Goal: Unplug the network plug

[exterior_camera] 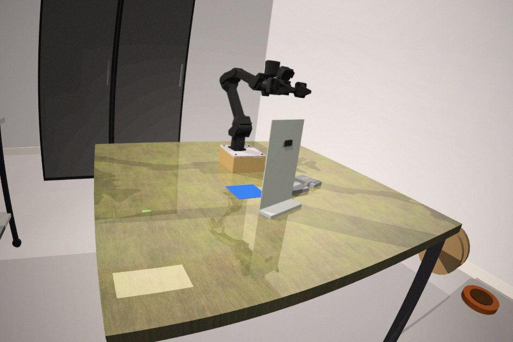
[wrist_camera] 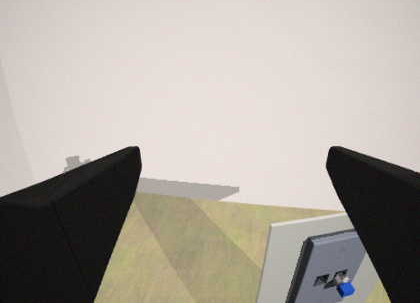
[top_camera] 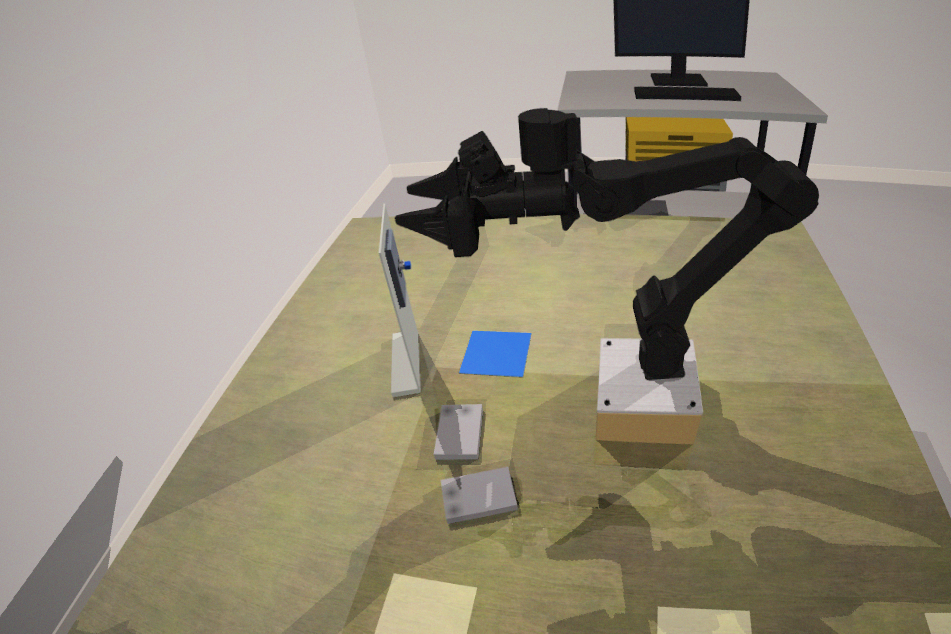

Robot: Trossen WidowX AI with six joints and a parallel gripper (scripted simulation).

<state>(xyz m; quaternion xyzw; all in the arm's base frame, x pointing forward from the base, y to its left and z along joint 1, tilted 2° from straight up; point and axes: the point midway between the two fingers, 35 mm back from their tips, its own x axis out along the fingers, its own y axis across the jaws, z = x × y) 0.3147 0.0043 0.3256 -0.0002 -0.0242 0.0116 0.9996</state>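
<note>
The network plug lies 70 mm ahead of my gripper tip, 120 mm to the right of it and 170 mm below it. From my gripper tip the other things lie so: grey panel (80 mm ahead, 120 mm to the right, 260 mm below); blue marked square (70 mm behind, 140 mm to the right, 400 mm below).
</note>
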